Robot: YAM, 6 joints.
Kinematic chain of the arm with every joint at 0, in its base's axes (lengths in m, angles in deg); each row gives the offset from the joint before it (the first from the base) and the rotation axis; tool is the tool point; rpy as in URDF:
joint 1: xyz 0 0 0.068 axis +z
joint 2: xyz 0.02 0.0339 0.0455 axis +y
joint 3: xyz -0.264 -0.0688 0 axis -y
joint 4: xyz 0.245 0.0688 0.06 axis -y
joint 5: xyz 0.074 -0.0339 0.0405 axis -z
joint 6: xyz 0.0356 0 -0.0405 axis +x
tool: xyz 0 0 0 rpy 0 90 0
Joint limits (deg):
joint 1: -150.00..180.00
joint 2: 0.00..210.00
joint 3: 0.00..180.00
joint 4: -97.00..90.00
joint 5: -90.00..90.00
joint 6: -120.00..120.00
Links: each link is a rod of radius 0.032 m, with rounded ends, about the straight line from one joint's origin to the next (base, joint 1, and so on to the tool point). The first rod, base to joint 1, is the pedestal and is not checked.
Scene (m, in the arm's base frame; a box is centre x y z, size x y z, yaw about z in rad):
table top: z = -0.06
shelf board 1: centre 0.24 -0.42 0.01 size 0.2 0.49 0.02 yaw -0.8
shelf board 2: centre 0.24 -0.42 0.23 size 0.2 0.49 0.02 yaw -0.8
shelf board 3: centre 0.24 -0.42 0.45 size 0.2 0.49 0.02 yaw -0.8
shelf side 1: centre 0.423 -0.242 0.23 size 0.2 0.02 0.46 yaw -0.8
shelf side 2: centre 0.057 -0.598 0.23 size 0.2 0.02 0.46 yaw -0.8
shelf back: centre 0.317 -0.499 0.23 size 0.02 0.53 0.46 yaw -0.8
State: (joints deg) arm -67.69 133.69 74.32 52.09 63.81 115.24
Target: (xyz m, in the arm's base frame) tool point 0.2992 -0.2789 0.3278
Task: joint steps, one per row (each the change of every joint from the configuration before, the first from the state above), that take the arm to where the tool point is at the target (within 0.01 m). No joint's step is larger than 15 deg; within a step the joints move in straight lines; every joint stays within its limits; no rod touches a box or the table.
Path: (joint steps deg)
1: -3.49 -7.36 -11.74 -0.16 2.48 0.00
2: -3.48 -7.36 -11.74 -0.16 2.48 0.00
3: -3.49 -7.36 -11.73 -0.17 2.48 0.00
4: 14.84 -12.98 0.51 3.27 0.77 0.00
5: 14.83 -12.98 0.52 3.26 0.76 0.00
6: 14.84 -12.98 0.52 3.26 0.77 0.00
7: -1.60 10.76 10.78 -1.36 -2.56 0.00
8: -1.60 10.75 10.78 -1.37 -2.57 0.00
9: -1.59 10.76 10.78 -1.36 -2.56 0.00

